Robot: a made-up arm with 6 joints.
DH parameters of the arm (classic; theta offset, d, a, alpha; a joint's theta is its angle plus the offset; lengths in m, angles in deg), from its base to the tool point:
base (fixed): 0 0.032 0 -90
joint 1: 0 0.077 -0.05 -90
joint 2: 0 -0.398 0.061 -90
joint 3: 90 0.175 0.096 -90
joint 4: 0 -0.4 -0.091 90
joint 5: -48.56 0 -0.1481 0
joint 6: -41.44 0.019 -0.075 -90
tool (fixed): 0 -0.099 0 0
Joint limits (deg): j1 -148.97..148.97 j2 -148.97..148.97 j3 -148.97..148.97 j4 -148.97..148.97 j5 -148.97..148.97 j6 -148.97..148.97
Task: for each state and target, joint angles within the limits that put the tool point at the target. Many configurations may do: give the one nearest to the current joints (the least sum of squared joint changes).
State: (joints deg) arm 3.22 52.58 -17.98 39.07 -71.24 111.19
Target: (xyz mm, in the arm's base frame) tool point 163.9 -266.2 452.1
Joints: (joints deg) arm 2.50 22.04 -0.86 36.09 -89.89 101.64
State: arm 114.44 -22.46 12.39 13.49 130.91 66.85
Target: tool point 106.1 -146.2 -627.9
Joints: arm 109.18 2.50 -16.87 12.29 125.33 72.73
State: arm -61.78 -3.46 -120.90 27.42 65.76 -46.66
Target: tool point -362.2 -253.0 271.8
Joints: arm -21.04 -13.86 -136.79 14.75 39.48 -57.05
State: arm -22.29 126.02 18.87 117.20 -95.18 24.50
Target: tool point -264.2 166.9 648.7
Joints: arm 2.37 137.85 30.86 120.61 -68.87 39.41
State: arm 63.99 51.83 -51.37 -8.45 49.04 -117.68
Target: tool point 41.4 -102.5 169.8
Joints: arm 64.17 53.54 -58.08 -11.36 49.77 -114.79
